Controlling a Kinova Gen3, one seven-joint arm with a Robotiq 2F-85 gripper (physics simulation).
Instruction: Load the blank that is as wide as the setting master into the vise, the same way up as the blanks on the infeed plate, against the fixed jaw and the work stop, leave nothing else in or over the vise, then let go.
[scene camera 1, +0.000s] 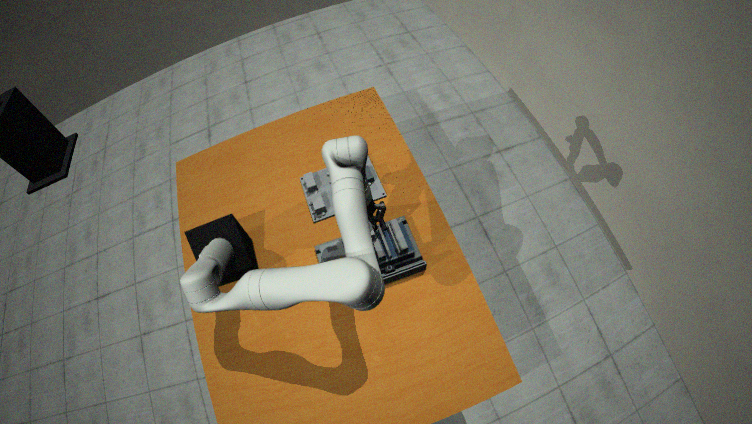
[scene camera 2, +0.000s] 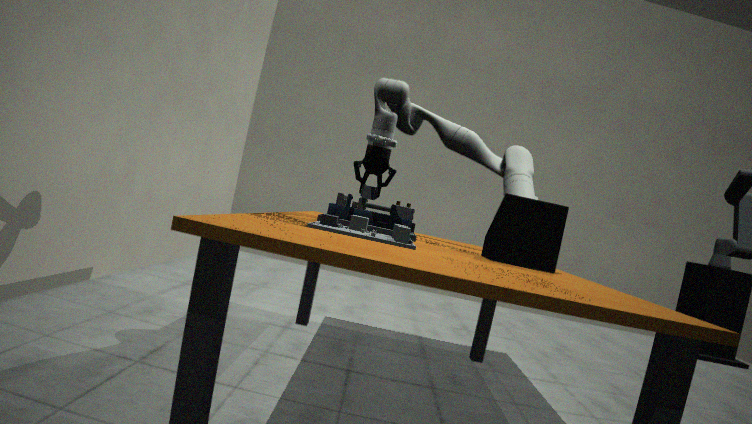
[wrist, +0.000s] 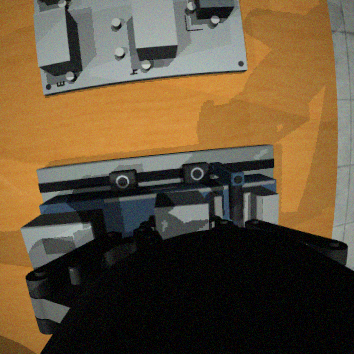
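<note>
My gripper is shut on a grey blank. It holds the blank upright over the opening of the blue vise. The blank is a little left of the work stop, a blue bracket with a dark rod. I cannot tell whether it touches the stop or a jaw. The infeed plate lies beyond the vise. It carries two grey blanks and a dark block at its far right edge. My wrist hides the near half of the vise.
The vise's grey base plate carries a black rail with two clamps. The orange table ends close to the right of the vise. The arm's black pedestal stands on the table.
</note>
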